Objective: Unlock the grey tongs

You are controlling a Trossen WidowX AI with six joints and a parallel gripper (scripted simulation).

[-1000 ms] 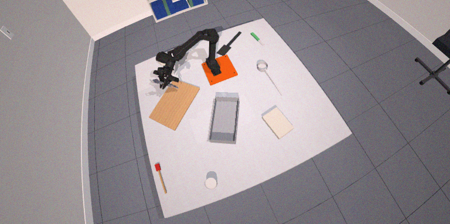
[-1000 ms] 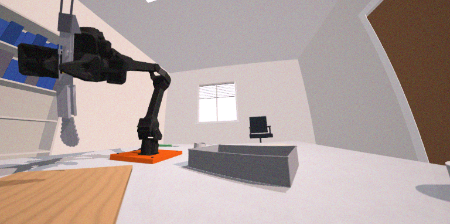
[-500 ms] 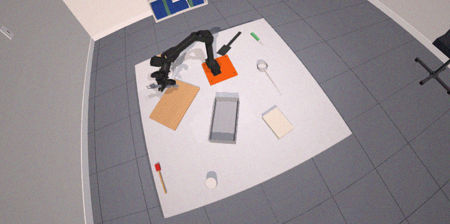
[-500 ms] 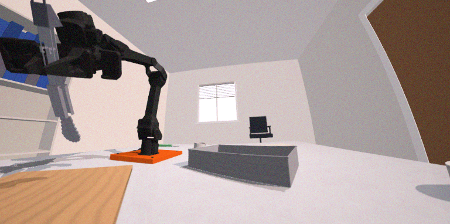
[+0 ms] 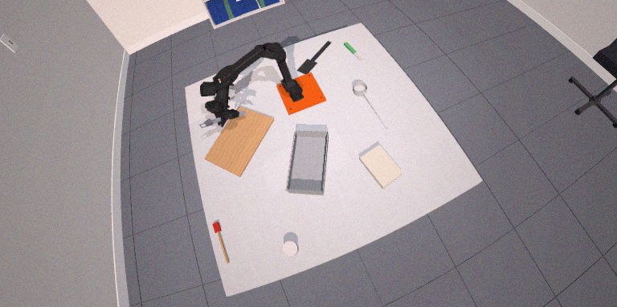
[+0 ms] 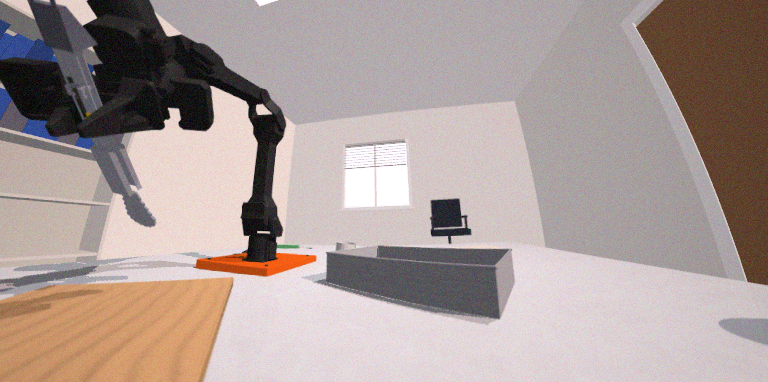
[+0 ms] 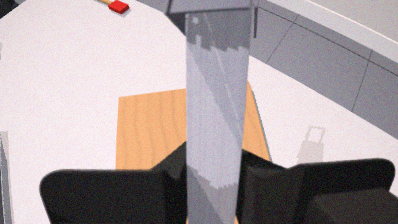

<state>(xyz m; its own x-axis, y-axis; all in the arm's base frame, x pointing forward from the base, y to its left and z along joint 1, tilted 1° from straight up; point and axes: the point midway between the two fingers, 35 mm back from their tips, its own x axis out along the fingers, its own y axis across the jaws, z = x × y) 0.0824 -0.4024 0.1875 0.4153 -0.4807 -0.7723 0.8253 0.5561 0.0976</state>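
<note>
The wooden board lies 170 mm below my gripper tip, 40 mm to the left of it and 10 mm behind it. From my gripper tip the other things lie so: tan jar 460 mm behind, 150 mm below, 70 mm to the left; then spatula 640 mm to the left, 330 mm behind, 180 mm below; then grey roasting tin 310 mm to the left, 290 mm ahead, 150 mm below.
</note>
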